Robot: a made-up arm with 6 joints. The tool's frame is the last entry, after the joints.
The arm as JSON. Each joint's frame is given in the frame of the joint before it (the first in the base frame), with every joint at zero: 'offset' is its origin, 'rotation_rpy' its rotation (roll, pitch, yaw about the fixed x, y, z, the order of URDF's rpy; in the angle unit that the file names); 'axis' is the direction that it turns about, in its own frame. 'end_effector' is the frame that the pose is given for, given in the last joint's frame.
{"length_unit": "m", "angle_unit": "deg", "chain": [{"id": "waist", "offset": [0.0, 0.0, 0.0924], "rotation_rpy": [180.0, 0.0, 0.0], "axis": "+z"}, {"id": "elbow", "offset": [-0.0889, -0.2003, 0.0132], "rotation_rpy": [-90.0, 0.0, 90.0], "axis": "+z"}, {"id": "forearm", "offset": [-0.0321, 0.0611, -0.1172], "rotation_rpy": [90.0, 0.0, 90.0], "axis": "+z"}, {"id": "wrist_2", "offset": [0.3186, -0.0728, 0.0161], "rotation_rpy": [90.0, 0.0, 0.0], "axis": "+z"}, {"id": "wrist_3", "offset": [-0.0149, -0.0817, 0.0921], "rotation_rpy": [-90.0, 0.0, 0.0], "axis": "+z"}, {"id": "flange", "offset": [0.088, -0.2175, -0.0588], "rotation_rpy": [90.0, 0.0, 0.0], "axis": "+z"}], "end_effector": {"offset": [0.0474, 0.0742, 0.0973], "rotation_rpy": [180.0, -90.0, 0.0]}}
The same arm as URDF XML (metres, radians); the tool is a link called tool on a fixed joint. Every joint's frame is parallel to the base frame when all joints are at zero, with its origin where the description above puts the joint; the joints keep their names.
<robot name="arm">
<link name="base"/>
<link name="link1"/>
<link name="link2"/>
<link name="link3"/>
<link name="link4"/>
<link name="link5"/>
<link name="link6"/>
<link name="tool"/>
<joint name="waist" type="continuous"><parent link="base"/><child link="link1"/><origin xyz="0.0000 0.0000 0.0924" rpy="0.0000 0.0000 0.0000"/><axis xyz="0 0 -1"/></joint>
<joint name="elbow" type="continuous"><parent link="link1"/><child link="link2"/><origin xyz="-0.0889 0.2003 -0.0132" rpy="0.0000 0.0000 0.0000"/><axis xyz="-1 0 0"/></joint>
<joint name="forearm" type="continuous"><parent link="link2"/><child link="link3"/><origin xyz="0.1172 0.0321 0.0611" rpy="0.0000 0.0000 0.0000"/><axis xyz="0 -1 0"/></joint>
<joint name="wrist_2" type="continuous"><parent link="link3"/><child link="link4"/><origin xyz="0.0728 -0.0161 0.3186" rpy="0.0000 0.0000 0.0000"/><axis xyz="1 0 0"/></joint>
<joint name="wrist_3" type="continuous"><parent link="link4"/><child link="link5"/><origin xyz="0.0921 0.0817 -0.0149" rpy="0.0000 0.0000 0.0000"/><axis xyz="0 -1 0"/></joint>
<joint name="flange" type="continuous"><parent link="link5"/><child link="link6"/><origin xyz="0.2175 0.0588 0.0880" rpy="0.0000 0.0000 0.0000"/><axis xyz="1 0 0"/></joint>
<joint name="tool_joint" type="fixed"><parent link="link6"/><child link="tool"/><origin xyz="0.0973 -0.0742 0.0474" rpy="0.0000 0.0000 0.0000"/></joint>
</robot>

